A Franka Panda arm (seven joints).
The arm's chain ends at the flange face. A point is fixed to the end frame.
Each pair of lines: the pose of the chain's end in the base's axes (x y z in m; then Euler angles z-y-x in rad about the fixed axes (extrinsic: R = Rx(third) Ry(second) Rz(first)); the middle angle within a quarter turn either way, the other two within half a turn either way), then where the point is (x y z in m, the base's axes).
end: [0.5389, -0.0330, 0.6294, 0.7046, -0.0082, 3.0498]
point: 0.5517 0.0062 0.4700
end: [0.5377, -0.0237, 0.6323, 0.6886, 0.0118, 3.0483]
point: 0.5528 0.0155 0.4731
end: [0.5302, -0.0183, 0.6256, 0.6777, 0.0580, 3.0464]
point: 0.5518 0.0208 0.4672
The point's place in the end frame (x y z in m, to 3 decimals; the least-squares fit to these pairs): -0.024 -0.050 0.155
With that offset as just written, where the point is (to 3 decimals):
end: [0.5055, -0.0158, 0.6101, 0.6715, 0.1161, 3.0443]
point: 0.536 0.023 0.453
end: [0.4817, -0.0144, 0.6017, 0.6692, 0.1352, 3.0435]
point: 0.515 0.025 0.445
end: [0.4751, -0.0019, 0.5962, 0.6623, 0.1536, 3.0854]
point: 0.510 0.044 0.442
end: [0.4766, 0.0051, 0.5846, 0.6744, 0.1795, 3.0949]
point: 0.517 0.052 0.432
